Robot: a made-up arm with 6 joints. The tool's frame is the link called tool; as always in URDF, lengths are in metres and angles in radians. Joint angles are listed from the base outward.
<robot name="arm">
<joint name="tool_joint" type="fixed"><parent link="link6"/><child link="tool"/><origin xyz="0 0 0" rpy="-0.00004 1.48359 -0.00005"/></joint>
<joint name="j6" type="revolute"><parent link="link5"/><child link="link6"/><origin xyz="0.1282 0 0.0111"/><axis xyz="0.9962 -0.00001 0.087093"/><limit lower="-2.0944" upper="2.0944"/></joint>
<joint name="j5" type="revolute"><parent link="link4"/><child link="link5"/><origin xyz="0 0 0"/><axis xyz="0.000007 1 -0.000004"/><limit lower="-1.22" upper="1.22"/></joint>
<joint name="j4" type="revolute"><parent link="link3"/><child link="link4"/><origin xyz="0.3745 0 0.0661"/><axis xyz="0.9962 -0.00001 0.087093"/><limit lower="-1.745" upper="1.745"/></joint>
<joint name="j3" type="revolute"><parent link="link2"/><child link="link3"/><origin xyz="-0.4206 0 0.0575"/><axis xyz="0.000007 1 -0.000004"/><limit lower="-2.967" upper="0"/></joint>
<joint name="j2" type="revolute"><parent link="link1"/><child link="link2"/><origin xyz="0 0 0"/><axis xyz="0.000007 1 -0.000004"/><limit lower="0" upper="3.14"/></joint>
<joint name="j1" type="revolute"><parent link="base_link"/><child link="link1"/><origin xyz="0 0 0.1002"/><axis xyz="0 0 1"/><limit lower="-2.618" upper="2.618"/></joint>
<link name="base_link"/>
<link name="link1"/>
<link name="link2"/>
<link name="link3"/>
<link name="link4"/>
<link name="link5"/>
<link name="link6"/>
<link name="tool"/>
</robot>
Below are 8 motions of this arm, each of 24 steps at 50 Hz.
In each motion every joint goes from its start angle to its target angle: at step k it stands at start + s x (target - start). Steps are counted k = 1, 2, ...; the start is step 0. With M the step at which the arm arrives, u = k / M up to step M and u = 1 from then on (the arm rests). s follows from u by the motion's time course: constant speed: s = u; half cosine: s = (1 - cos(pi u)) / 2; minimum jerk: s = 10 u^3 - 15 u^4 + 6 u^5.
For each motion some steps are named. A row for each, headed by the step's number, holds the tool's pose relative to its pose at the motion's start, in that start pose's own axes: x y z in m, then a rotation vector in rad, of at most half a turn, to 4 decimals.
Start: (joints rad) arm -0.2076 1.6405 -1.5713 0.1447 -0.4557 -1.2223
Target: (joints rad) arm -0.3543 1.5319 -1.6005 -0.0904 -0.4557 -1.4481
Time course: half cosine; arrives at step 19
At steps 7, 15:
7: 0.0052 -0.0356 -0.0049 0.0446 -0.0109 -0.1494
15: 0.0114 -0.1039 -0.0202 0.1293 -0.0157 -0.4550

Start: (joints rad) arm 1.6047 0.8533 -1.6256 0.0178 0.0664 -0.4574
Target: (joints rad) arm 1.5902 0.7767 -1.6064 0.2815 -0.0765 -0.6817
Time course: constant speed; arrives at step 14
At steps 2, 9, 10, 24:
2: -0.0070 -0.0032 -0.0051 0.0122 -0.0260 0.0041
9: -0.0305 -0.0155 -0.0240 0.0641 -0.1118 0.0184
10: -0.0337 -0.0174 -0.0268 0.0726 -0.1234 0.0206
24: -0.0461 -0.0250 -0.0385 0.1093 -0.1674 0.0292

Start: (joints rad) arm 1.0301 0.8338 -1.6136 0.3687 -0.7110 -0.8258
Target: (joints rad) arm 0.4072 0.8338 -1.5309 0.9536 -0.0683 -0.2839
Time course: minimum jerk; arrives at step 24
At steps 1, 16, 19, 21, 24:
1: 0.0001 0.0000 0.0000 -0.0001 0.0005 0.0002
16: 0.0791 0.0130 -0.0292 0.0484 0.4889 0.3672
19: 0.0913 0.0123 -0.0363 0.0884 0.5605 0.4516
21: 0.0951 0.0119 -0.0387 0.1032 0.5825 0.4808
24: 0.0964 0.0118 -0.0394 0.1082 0.5896 0.4906

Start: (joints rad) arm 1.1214 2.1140 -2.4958 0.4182 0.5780 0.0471
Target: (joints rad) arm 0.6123 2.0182 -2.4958 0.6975 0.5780 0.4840
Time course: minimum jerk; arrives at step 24
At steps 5, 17, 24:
5: -0.0125 -0.0174 -0.0081 0.0174 -0.0188 0.0439
17: -0.1467 -0.1983 -0.1535 0.1596 -0.3088 0.5405
24: -0.1683 -0.2254 -0.1902 0.1712 -0.3759 0.6275

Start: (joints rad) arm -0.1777 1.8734 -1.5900 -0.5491 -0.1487 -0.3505
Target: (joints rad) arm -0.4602 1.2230 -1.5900 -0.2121 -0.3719 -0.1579
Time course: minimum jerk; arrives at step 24
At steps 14, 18, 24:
14: -0.1070 -0.2418 -0.2372 0.5016 -0.3207 0.2540
18: -0.1498 -0.2922 -0.3516 0.6675 -0.4764 0.3097
24: -0.1685 -0.3058 -0.4026 0.7331 -0.5484 0.3265

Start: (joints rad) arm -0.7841 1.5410 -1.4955 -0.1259 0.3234 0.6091
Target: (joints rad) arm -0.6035 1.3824 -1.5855 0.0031 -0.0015 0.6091
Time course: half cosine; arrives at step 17
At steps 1, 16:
1: -0.0007 0.0014 -0.0009 -0.0042 -0.0033 0.0007
16: -0.0777 0.1328 -0.1422 -0.4836 -0.3666 0.1297

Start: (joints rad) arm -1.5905 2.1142 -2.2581 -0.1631 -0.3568 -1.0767
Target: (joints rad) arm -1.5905 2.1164 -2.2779 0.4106 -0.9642 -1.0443
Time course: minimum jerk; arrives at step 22
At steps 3, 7, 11, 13, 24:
3: -0.0003 -0.0018 0.0000 0.0133 -0.0023 0.0116
7: -0.0018 -0.0170 -0.0006 0.1240 -0.0175 0.1047
11: 0.0016 -0.0455 -0.0063 0.3398 -0.0264 0.2675
13: 0.0063 -0.0599 -0.0119 0.4594 -0.0206 0.3480
24: 0.0207 -0.0849 -0.0281 0.7054 0.0135 0.4927

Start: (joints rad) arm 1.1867 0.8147 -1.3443 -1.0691 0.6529 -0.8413
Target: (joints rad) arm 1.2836 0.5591 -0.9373 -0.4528 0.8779 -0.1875
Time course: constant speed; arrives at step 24
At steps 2, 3, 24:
2: -0.0015 0.0138 -0.0058 -0.0454 -0.0199 0.0899
3: -0.0024 0.0209 -0.0088 -0.0689 -0.0289 0.1344
24: -0.0284 0.1741 -0.0890 -0.6647 -0.0545 0.9945

